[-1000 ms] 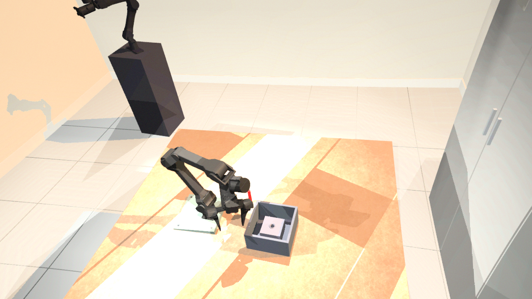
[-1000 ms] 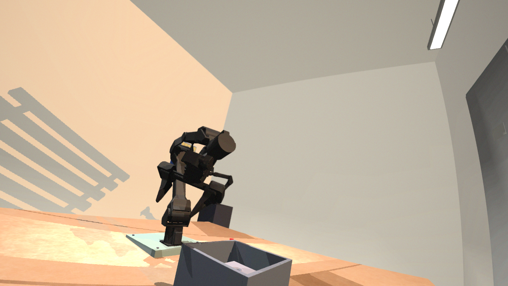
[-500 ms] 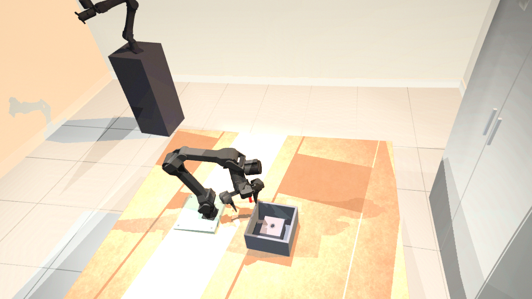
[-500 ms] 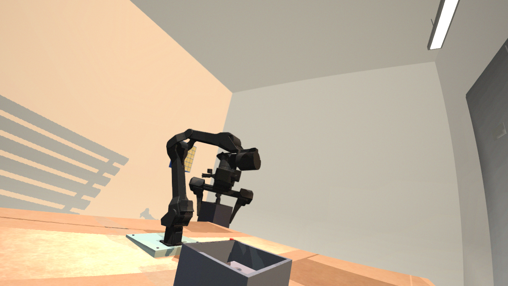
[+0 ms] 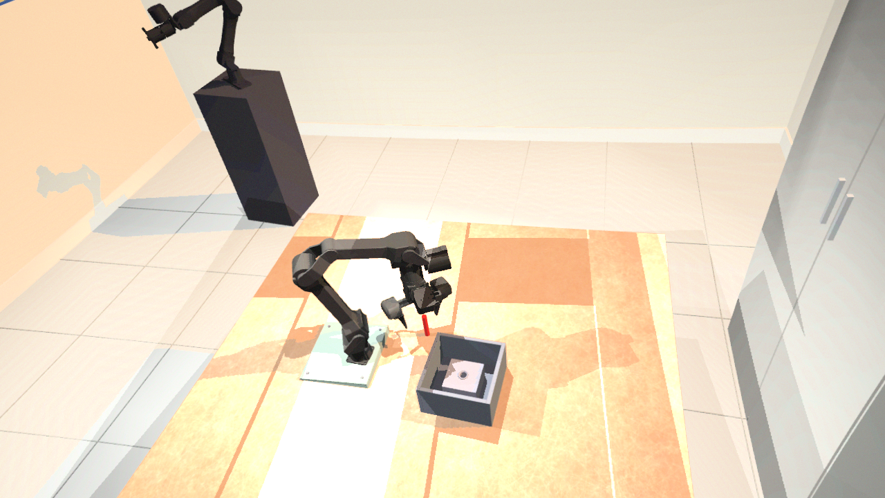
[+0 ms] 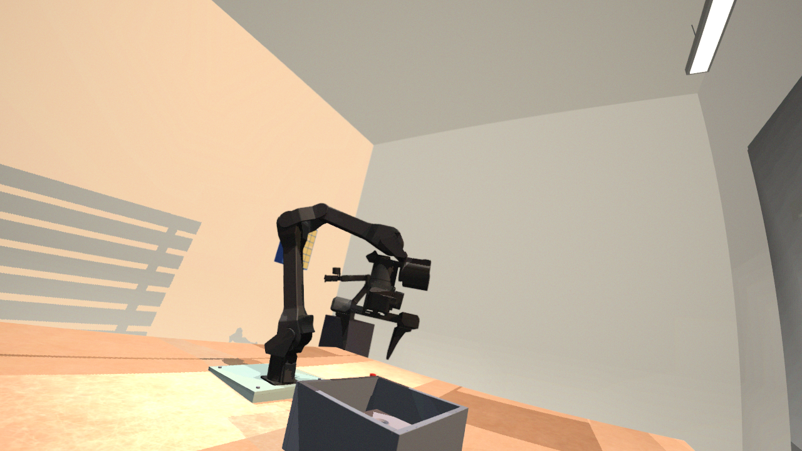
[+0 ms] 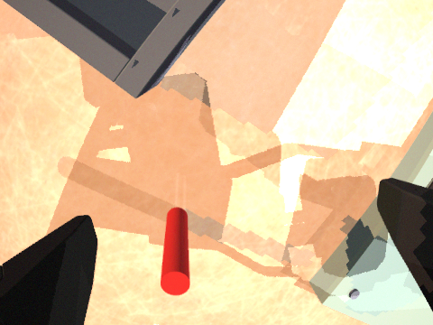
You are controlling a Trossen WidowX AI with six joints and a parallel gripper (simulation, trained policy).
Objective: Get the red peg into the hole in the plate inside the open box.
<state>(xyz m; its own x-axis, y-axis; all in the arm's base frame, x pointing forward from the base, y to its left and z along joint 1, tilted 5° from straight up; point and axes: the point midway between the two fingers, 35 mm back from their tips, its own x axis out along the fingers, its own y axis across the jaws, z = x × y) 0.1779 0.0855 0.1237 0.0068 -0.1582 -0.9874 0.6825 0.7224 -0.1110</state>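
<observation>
The red peg lies 9 cm below my gripper tip, 6 cm to the left of it and 2 cm behind it. Also, from my gripper tip: grey box 14 cm ahead, 10 cm below, 9 cm to the right.
</observation>
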